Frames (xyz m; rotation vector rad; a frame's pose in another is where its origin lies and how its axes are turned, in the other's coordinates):
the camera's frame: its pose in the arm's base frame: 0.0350 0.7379 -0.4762 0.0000 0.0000 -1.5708
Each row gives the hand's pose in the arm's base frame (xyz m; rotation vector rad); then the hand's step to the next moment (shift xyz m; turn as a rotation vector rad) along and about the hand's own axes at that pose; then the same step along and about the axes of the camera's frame.
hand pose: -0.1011 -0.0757 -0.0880 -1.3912 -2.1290 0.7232
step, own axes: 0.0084 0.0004 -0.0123 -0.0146 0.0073 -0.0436
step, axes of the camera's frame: -0.0099 0.0053 0.0098 0.0040 0.0386 0.0257
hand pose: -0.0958 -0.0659 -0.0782 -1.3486 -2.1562 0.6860
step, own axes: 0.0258 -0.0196 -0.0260 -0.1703 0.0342 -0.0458
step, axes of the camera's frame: -0.0200 -0.0059 0.0359 0.1353 0.1174 -0.0132
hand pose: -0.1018 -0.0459 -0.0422 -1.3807 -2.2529 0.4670
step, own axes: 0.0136 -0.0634 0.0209 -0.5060 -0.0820 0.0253
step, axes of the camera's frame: 0.0168 -0.0638 0.0172 0.4910 0.1251 -0.0819
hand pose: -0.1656 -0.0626 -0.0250 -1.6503 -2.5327 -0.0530
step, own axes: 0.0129 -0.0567 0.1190 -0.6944 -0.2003 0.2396
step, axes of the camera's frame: 0.0001 -0.0664 -0.1146 0.6902 0.0752 -0.3126
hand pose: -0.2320 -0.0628 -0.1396 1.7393 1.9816 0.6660
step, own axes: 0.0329 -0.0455 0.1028 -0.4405 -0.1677 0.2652
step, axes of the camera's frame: -0.0361 0.0212 -0.1094 0.4330 0.0833 -0.3131
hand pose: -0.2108 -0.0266 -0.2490 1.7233 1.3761 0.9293
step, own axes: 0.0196 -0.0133 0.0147 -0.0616 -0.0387 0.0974
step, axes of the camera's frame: -0.0199 0.0101 -0.0168 0.0643 0.0576 -0.0856
